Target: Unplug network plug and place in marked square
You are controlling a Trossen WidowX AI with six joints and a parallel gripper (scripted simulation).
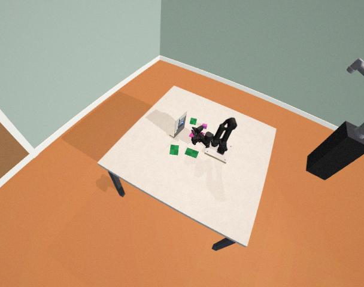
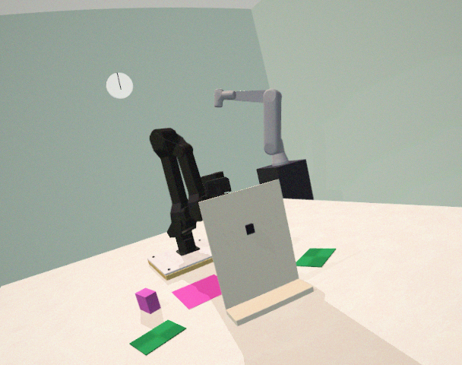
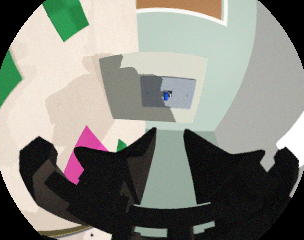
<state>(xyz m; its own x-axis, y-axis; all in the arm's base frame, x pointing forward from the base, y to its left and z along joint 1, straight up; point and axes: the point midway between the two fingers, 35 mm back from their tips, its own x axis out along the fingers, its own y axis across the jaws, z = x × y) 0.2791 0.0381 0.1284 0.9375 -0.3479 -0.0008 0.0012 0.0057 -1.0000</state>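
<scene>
Now: gripper tip 110 mm short of the network plug and 10 mm to the left of it. Round my gripper tip: magenta square (40 mm behind, 90 mm to the right, 150 mm below); upright grey panel (130 mm ahead, 10 mm to the right, 50 mm below).
</scene>
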